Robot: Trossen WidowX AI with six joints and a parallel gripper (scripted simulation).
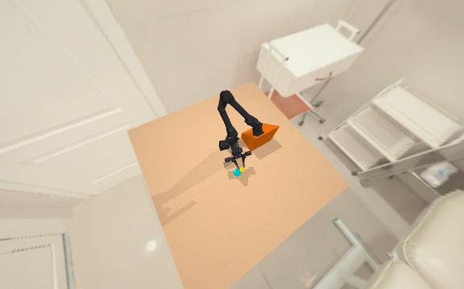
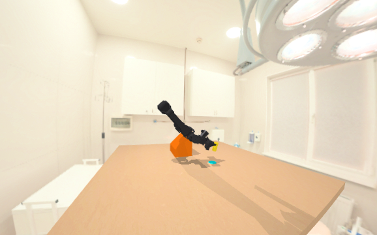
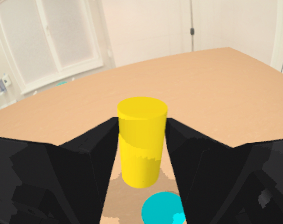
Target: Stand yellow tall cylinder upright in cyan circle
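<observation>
My gripper tip is now 2 cm to the left of the cyan circle and 14 cm above it. The rest, counted from my gripper tip: yellow cylinder: 2 cm below.
</observation>
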